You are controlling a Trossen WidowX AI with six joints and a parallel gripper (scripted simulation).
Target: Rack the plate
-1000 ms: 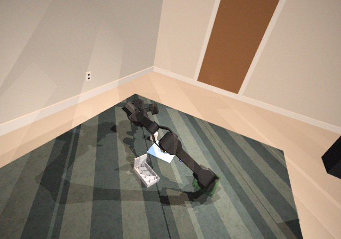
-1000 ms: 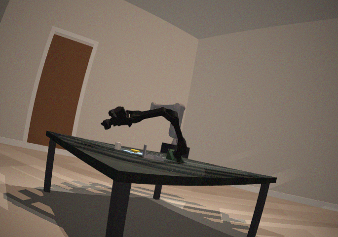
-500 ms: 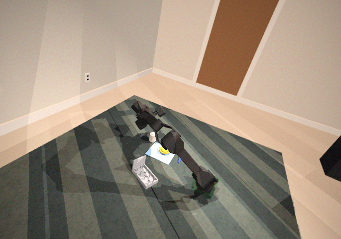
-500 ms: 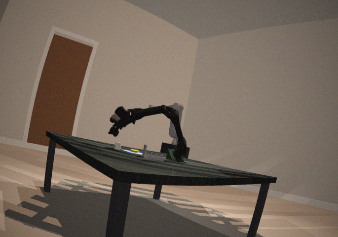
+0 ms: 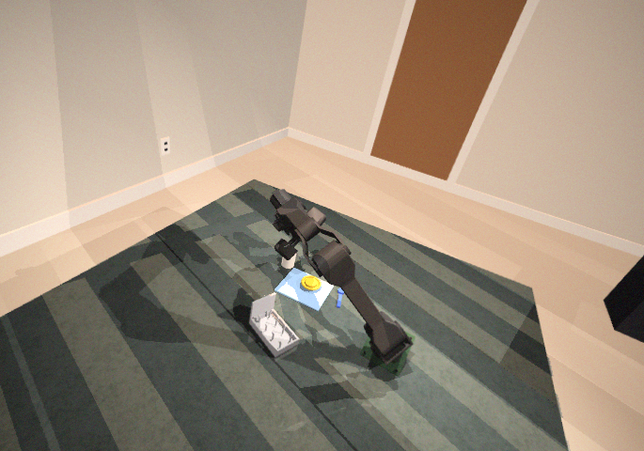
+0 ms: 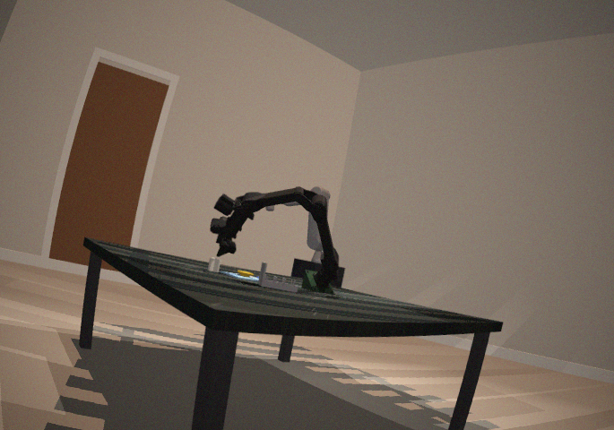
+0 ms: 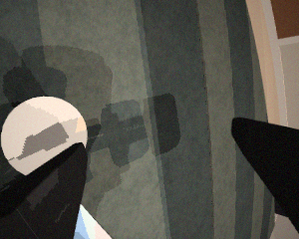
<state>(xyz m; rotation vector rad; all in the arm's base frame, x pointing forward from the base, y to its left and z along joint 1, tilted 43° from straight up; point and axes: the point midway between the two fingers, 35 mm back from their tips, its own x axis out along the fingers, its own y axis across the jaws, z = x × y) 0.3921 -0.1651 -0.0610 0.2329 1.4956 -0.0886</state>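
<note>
My gripper tip is now 10 cm past the yellow plate, 9 cm to the right of it and 7 cm above it. Round my gripper tip: light blue mat: 9 cm behind, 11 cm to the left, 8 cm below; then white cup: 2 cm ahead, 4 cm to the left, 6 cm below; then blue utensil: 19 cm behind, 6 cm to the left, 8 cm below.
</note>
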